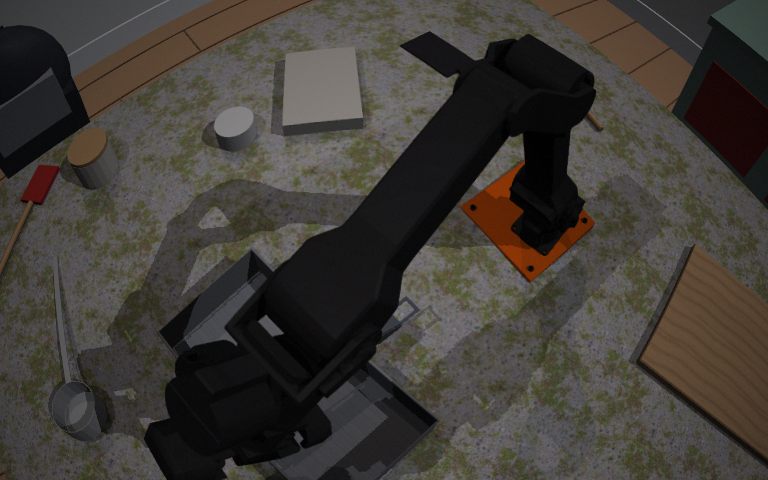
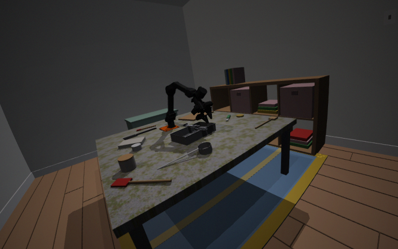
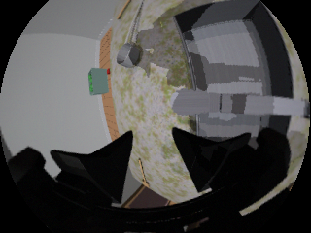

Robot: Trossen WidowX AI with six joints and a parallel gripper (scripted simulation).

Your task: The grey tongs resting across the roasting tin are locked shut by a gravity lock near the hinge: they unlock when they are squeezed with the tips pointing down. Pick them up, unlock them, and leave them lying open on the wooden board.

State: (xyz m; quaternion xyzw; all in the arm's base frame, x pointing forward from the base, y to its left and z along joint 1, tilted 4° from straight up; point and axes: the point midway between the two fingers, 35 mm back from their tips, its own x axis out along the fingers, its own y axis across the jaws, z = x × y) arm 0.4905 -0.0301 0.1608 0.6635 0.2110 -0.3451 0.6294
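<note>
My gripper tip is now 130 mm past the roasting tin, 80 mm above it and 40 mm to the left of it. The rest, counted from my gripper tip: lidded canister (550 mm to the right, 130 mm behind, 80 mm below); red spatula (580 mm to the right, 100 mm below, 40 mm ahead); white cylinder (400 mm to the right, 340 mm behind, 90 mm below).
</note>
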